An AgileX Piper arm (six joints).
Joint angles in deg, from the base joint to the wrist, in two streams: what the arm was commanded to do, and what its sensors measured. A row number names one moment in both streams.
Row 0, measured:
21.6 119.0 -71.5 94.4 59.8 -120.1
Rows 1 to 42, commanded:
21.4 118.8 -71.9 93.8 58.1 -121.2
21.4 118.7 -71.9 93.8 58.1 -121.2
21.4 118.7 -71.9 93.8 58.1 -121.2
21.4 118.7 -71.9 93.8 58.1 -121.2
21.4 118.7 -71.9 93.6 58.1 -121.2
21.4 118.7 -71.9 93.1 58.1 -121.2
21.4 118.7 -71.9 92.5 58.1 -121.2
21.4 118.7 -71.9 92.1 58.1 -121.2
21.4 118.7 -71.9 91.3 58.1 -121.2
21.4 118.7 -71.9 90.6 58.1 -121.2
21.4 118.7 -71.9 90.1 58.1 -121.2
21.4 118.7 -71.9 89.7 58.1 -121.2
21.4 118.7 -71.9 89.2 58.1 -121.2
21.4 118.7 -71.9 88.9 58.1 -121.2
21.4 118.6 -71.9 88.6 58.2 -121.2
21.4 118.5 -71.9 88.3 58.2 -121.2
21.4 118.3 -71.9 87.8 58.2 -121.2
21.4 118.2 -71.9 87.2 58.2 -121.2
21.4 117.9 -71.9 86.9 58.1 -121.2
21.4 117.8 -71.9 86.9 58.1 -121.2
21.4 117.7 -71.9 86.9 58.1 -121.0
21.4 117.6 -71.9 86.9 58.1 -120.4
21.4 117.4 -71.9 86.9 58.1 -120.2
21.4 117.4 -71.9 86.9 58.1 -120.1
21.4 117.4 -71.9 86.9 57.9 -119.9
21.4 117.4 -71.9 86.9 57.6 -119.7
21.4 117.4 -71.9 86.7 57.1 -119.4
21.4 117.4 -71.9 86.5 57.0 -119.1
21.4 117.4 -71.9 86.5 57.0 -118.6
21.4 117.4 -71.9 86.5 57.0 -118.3
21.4 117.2 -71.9 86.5 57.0 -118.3
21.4 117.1 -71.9 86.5 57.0 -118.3
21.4 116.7 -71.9 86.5 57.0 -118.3
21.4 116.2 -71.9 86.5 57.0 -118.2
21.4 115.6 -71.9 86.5 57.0 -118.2
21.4 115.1 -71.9 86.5 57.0 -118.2
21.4 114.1 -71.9 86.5 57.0 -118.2
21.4 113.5 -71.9 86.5 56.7 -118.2
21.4 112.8 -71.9 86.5 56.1 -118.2
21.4 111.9 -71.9 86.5 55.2 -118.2
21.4 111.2 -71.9 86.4 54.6 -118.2
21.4 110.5 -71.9 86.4 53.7 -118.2
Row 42, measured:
21.6 113.7 -71.9 86.5 56.0 -118.5
